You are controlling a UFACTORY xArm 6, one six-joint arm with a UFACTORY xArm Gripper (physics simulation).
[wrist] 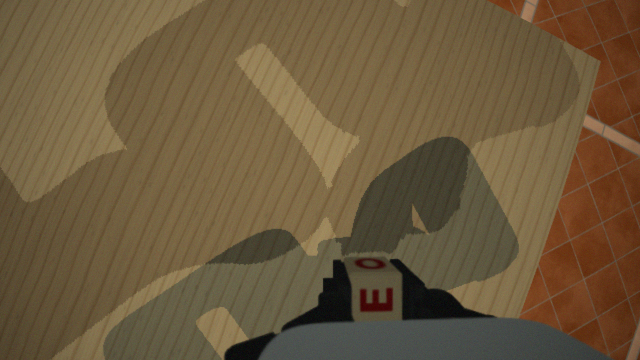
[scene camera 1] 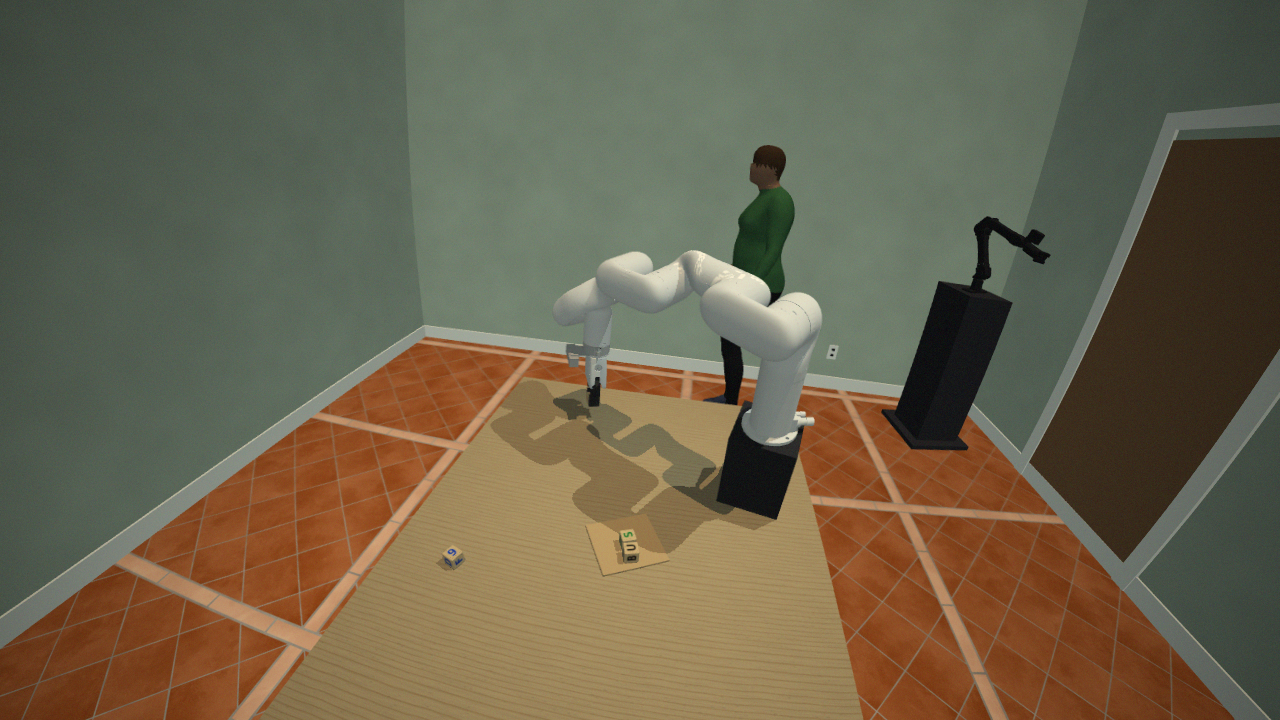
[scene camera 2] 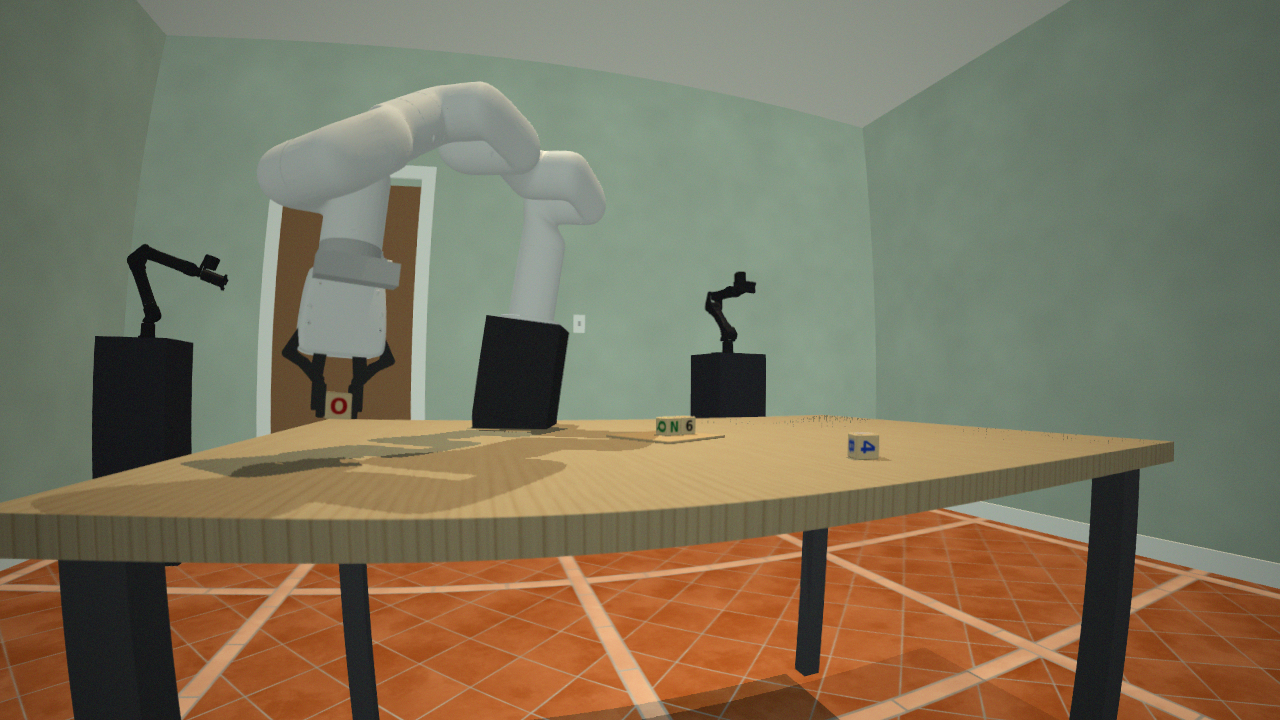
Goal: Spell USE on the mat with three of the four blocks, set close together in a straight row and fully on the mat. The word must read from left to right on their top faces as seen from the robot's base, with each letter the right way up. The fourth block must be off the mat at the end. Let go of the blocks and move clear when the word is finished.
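My gripper (scene camera 1: 594, 394) (scene camera 2: 338, 394) (wrist: 364, 280) is shut on the E block (scene camera 2: 339, 407) (wrist: 376, 304), raised above the table's far end in scene camera 1. Its red E faces up toward the wrist camera, and a red O is on a side face. The U block (scene camera 1: 631, 549) (scene camera 2: 688, 425) and the S block (scene camera 1: 628, 534) (scene camera 2: 666, 427) sit together on the mat (scene camera 1: 604, 541) (scene camera 2: 626, 437), the U nearer scene camera 1. The fourth block (scene camera 1: 452, 557) (scene camera 2: 863, 445), with blue marks, lies on the table off the mat. Neither these blocks nor the mat show in the wrist view.
The robot's black base block (scene camera 1: 759, 470) (scene camera 2: 519, 371) stands on the table (scene camera 1: 572, 644) (scene camera 2: 572, 535), beyond the mat in scene camera 2. A person in green (scene camera 1: 765, 223) stands behind the table. Black arms on pedestals (scene camera 1: 950, 358) (scene camera 2: 143, 402) (scene camera 2: 727, 385) stand away from it.
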